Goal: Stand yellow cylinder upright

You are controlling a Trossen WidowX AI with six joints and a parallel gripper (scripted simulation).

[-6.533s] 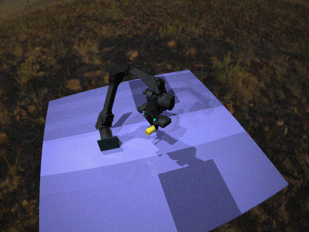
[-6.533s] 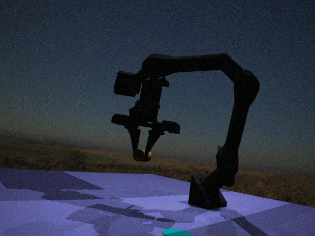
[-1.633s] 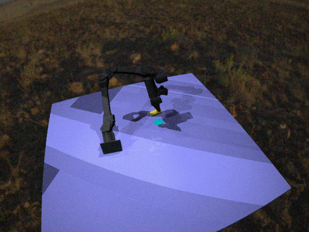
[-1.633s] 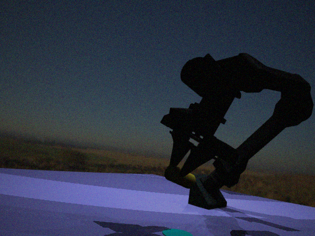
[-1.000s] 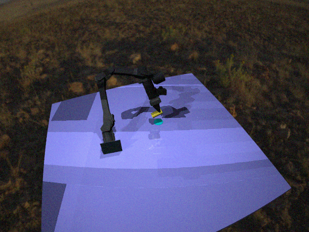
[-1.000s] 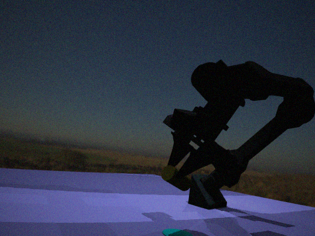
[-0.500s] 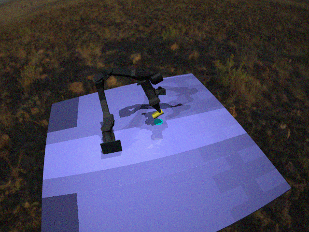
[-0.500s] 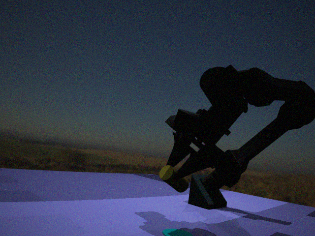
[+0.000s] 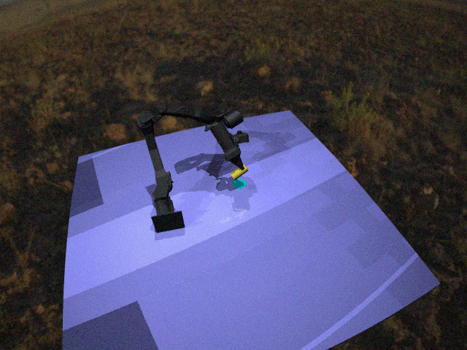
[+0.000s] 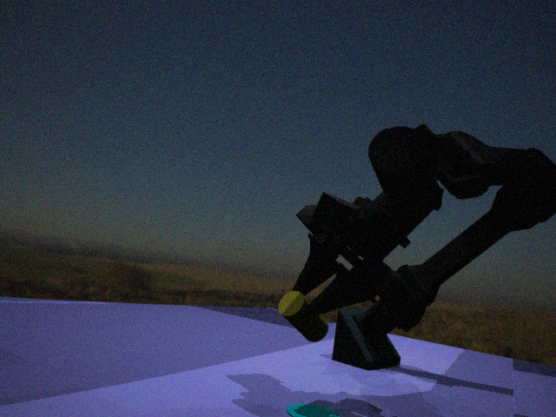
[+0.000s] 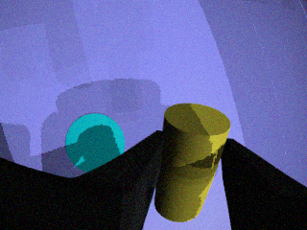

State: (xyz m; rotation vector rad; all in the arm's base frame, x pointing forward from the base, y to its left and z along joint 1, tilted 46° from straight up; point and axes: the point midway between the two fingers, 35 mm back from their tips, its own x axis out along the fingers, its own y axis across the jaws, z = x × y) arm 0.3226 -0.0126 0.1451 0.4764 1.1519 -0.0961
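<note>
Now: gripper tip 110 mm above the cyan circle and 40 mm to the right of it. Round my gripper tip: yellow cylinder: 20 mm behind, 10 mm below.
</note>
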